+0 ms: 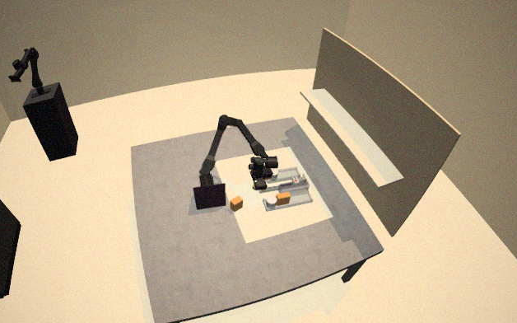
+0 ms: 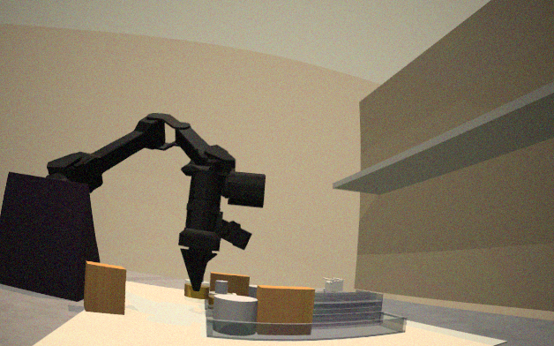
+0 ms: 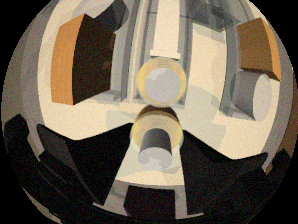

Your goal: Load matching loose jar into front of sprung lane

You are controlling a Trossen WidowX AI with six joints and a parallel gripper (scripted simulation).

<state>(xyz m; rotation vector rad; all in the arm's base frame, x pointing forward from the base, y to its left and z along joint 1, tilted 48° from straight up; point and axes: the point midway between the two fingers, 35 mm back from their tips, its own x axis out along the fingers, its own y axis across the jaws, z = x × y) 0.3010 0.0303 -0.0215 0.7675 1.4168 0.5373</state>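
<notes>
The lane rack lies 190 mm ahead of my gripper tip, 40 mm to the right of it and 30 mm below it. Round my gripper tip: shelf 550 mm ahead, 320 mm above, 20 mm to the right.
</notes>
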